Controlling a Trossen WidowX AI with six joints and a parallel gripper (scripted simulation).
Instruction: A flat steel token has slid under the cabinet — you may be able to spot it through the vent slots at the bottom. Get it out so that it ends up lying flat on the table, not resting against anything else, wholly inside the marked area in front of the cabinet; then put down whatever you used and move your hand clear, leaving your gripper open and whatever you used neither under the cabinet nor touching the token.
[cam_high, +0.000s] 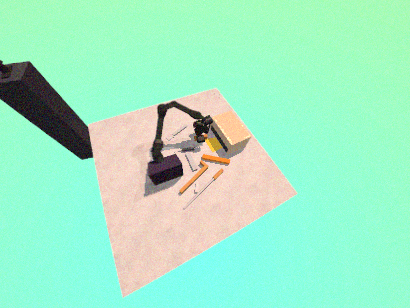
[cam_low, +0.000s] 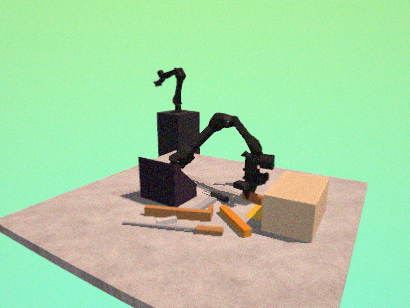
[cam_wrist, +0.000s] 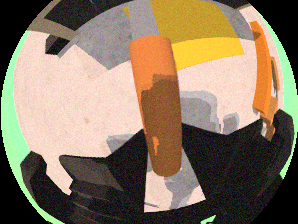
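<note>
The dark-handled tool is 150 mm behind my gripper tip and 80 mm to the right of it. Also, from my gripper tip: orange bar (80 mm ahead, 230 mm to the right, 10 mm above).
</note>
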